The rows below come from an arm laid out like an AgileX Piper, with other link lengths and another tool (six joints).
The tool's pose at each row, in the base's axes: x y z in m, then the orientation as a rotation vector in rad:
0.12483 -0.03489 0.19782 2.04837 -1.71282 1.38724
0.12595 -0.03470 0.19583 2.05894 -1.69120 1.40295
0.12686 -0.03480 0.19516 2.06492 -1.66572 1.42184
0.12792 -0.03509 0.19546 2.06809 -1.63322 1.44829
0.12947 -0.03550 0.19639 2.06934 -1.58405 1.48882
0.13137 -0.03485 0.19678 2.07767 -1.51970 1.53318
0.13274 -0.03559 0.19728 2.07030 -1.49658 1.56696
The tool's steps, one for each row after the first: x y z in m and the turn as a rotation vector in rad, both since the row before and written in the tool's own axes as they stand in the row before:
-0.00161 -0.00014 0.00163 0.01445 0.00356 -0.01202
-0.00046 -0.00043 0.00095 0.01432 0.00847 -0.01349
0.00036 -0.00089 0.00062 0.01801 0.01404 -0.01614
0.00088 -0.00149 0.00067 0.02665 0.02322 -0.02367
-0.00022 -0.00196 0.00056 0.03373 0.02318 -0.03277
0.00081 -0.00091 0.00109 0.01936 0.01882 -0.00617

